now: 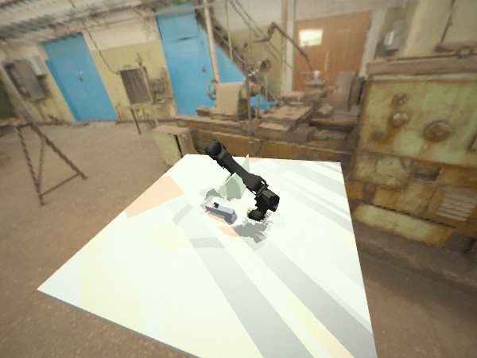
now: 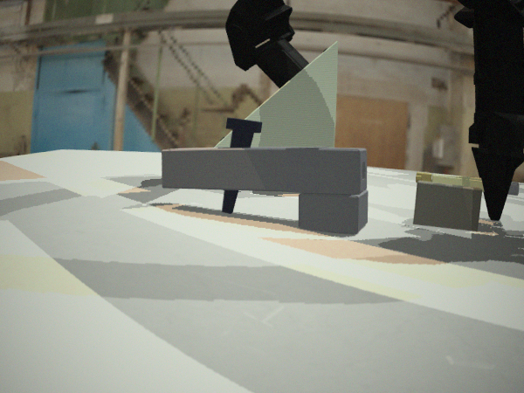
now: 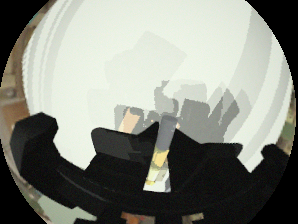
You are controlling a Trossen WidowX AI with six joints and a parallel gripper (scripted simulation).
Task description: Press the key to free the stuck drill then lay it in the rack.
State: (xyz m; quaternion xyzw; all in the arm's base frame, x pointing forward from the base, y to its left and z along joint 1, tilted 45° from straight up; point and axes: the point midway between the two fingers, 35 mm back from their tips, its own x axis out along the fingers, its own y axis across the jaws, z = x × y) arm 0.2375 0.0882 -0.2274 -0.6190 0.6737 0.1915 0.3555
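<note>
Now: gripper tip 4 cm to the left of the drill, 3 cm below it and 1 cm past it. The rest, counted from my gripper tip: grey housing bar: 23 cm to the right, 2 cm ahead, 2 cm above; key: 26 cm to the right, 4 cm above, 1 cm ahead; grey-brown block: 5 cm to the right, 2 cm behind, 1 cm above.
</note>
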